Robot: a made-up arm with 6 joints. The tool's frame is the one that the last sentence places.
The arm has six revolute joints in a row. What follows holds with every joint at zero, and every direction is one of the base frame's. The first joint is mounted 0.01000 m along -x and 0.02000 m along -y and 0.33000 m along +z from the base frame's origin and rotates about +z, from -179.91 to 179.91 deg. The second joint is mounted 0.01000 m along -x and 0.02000 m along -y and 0.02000 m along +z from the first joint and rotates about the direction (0, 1, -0.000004), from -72.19 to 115.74 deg. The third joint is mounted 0.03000 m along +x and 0.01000 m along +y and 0.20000 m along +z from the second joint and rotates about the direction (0, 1, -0.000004), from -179.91 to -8.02 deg. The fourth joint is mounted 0.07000 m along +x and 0.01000 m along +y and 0.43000 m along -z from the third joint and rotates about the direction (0, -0.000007, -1), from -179.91 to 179.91 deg. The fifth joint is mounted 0.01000 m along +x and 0.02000 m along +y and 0.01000 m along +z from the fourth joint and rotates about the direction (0, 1, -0.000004), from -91.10 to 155.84 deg. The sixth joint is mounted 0.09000 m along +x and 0.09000 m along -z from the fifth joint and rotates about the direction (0, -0.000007, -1), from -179.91 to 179.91 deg. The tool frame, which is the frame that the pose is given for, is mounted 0.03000 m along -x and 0.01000 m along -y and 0.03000 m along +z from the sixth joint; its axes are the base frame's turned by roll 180.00, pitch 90.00 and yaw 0.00 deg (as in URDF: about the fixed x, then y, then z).
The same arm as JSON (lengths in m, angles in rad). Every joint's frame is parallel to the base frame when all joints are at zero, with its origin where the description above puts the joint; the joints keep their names.
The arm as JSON. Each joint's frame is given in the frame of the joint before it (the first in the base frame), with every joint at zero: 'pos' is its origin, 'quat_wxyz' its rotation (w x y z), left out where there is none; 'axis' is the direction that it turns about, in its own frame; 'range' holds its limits. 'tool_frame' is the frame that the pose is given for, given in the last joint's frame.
{"length_unit": "m", "angle_unit": "rad", "joints": [{"joint": "joint 1", "pos": [-0.01, -0.02, 0.33], "axis": "+z", "range": [-3.14, 3.14]}, {"joint": "joint 2", "pos": [-0.01, -0.02, 0.02], "axis": "+y", "range": [-1.26, 2.02]}, {"joint": "joint 3", "pos": [0.03, 0.01, 0.2], "axis": "+y", "range": [-3.14, -0.14]}, {"joint": "joint 4", "pos": [0.07, 0.01, -0.43], "axis": "-z", "range": [-3.14, 3.14]}, {"joint": "joint 5", "pos": [0.01, 0.02, 0.01], "axis": "+y", "range": [-1.59, 2.7199]}, {"joint": "joint 6", "pos": [0.09, 0.0, -0.09], "axis": "-z", "range": [-3.14, 3.14]}], "tool_frame": {"pos": [-0.03, -0.01, 0.03], "quat_wxyz": [0.0, 0.707107, 0.0, -0.707107]}}
